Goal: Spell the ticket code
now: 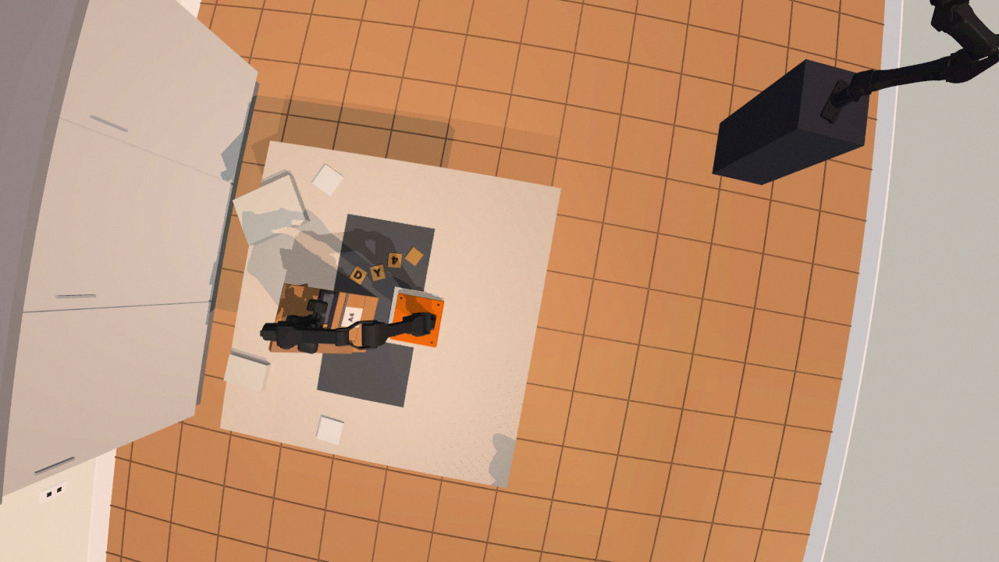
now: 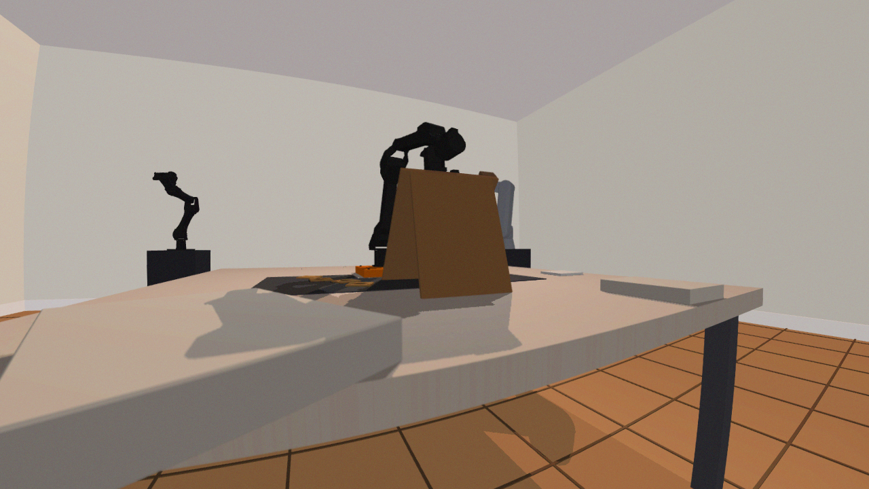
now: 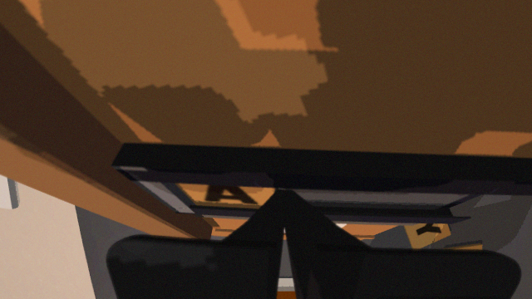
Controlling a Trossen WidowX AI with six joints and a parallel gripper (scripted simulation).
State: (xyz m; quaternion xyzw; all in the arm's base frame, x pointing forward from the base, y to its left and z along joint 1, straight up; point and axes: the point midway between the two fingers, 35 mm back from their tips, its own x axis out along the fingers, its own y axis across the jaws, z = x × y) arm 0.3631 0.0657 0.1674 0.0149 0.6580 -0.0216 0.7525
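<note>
Right now my gripper tip is 22 cm to the left of the tile marked y, 15 cm above it and 11 cm past it. Round my gripper tip: tile marked d 19 cm to the right, 15 cm below, 3 cm behind; then white ticket 9 cm below, 7 cm behind, 3 cm to the right; then blank tile 32 cm to the right, 25 cm behind, 15 cm below.
</note>
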